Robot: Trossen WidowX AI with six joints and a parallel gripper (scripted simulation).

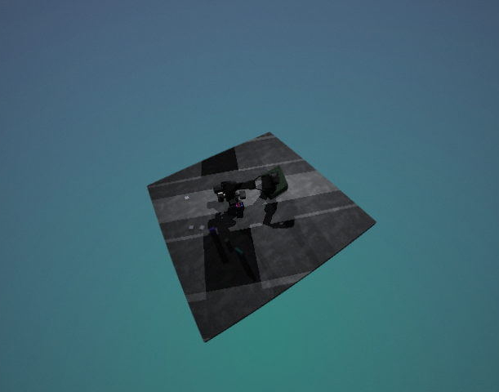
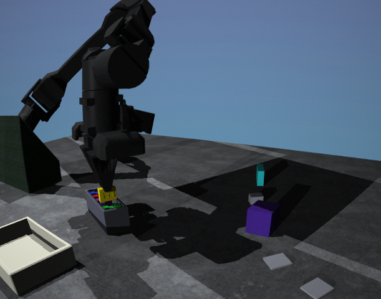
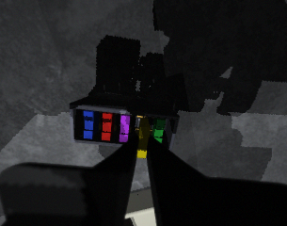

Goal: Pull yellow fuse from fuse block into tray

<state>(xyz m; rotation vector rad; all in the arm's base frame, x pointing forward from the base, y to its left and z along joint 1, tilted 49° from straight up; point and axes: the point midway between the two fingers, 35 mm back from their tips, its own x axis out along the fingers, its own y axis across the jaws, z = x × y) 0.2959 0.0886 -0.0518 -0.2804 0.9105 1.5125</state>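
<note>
Now: the tray 170 mm to the right of my gripper tip and 60 mm below it. The rest, counted from my gripper tip: yellow fuse (10 mm below); then teal block (110 mm ahead, 330 mm to the left, 40 mm below); then purple cube (210 mm ahead, 120 mm to the left, 40 mm below).
</note>
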